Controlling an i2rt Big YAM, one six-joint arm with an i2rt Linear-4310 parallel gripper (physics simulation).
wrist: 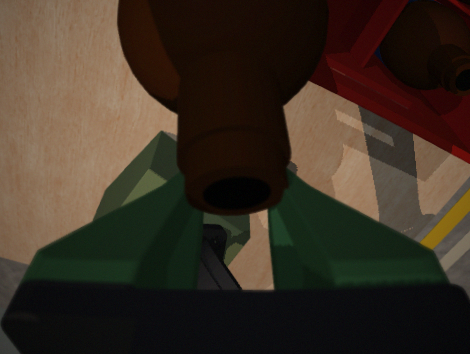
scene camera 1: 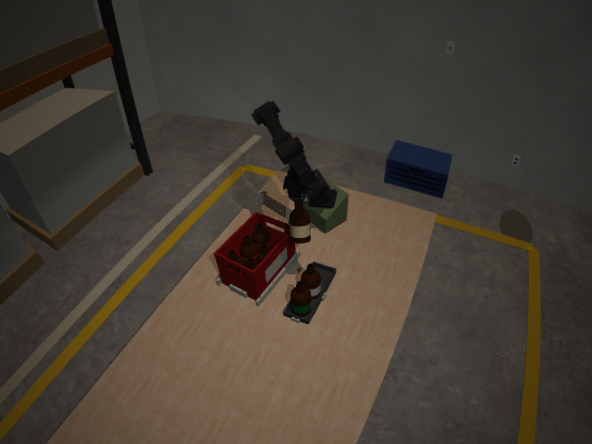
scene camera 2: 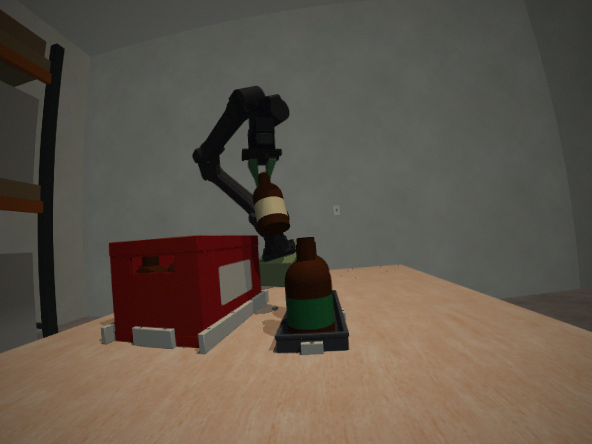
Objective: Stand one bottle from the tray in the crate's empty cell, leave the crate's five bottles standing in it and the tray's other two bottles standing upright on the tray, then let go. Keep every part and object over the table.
Labels:
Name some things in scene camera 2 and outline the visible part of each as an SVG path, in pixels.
My gripper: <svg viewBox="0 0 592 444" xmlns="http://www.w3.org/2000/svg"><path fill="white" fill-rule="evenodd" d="M242 149L242 161L248 160L248 168L255 180L256 186L259 186L258 165L266 165L266 172L271 180L275 163L279 160L279 156L282 155L282 149Z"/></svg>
A cream-labelled bottle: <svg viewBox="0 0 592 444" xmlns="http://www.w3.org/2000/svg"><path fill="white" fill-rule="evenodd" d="M261 172L258 175L259 186L253 193L258 230L264 236L278 235L290 228L283 194L277 185L271 183L268 173Z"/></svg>

